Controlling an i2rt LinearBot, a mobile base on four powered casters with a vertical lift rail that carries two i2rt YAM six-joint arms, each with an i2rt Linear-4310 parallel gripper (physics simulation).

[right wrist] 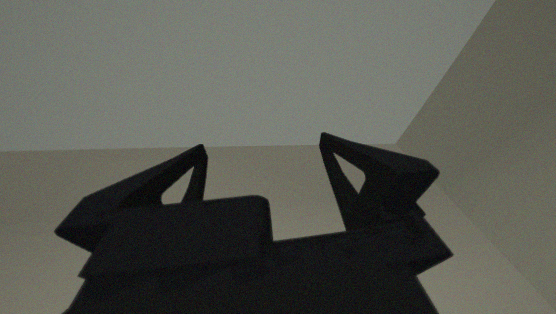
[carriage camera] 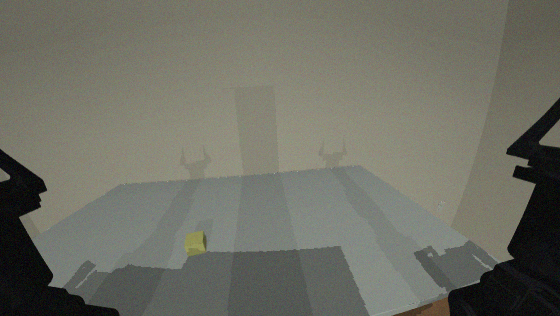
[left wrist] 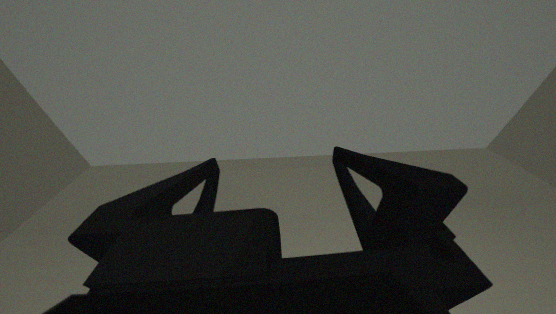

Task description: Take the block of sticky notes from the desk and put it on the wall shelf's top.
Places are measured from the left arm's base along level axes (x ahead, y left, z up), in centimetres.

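Pixels of known places: left gripper, fingertip midpoint: (left wrist: 275, 159); right gripper, fingertip midpoint: (right wrist: 263, 144).
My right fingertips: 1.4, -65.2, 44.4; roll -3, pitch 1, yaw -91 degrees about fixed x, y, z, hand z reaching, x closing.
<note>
Behind a point stands the place of what it marks, as x, y, z.
The block of sticky notes (carriage camera: 195, 242) @[25.6, -8.4, 7.6], a small yellow cube, sits on the grey desk (carriage camera: 320, 210) @[43.6, -47.6, 3.5] left of the picture's middle, at the edge of a dark shadow. My left gripper (left wrist: 275, 159) @[1.1, -0.3, 44.1] is open and empty, tilted up towards the wall and ceiling; in the carriage camera part of it shows at the left edge, apart from the block. My right gripper (right wrist: 263, 144) @[1.4, -65.2, 44.4] is open and empty, also tilted up; part of it shows at the right edge of the carriage camera, far from the block. The wall shelf does not show in these views.
A beige wall (carriage camera: 400, 100) @[96.2, -115.0, 43.1] stands behind the desk, with a side wall (carriage camera: 525, 60) @[89.1, -212.6, 73.3] at the right. Shadows of the robot fall on the desk and wall. A bit of brown floor (carriage camera: 430, 309) @[42.9, -132.3, -91.5] shows below the desk's front edge at the lower right. A small outlet (carriage camera: 441, 204) @[102.1, -182.7, -48.7] is on the wall.
</note>
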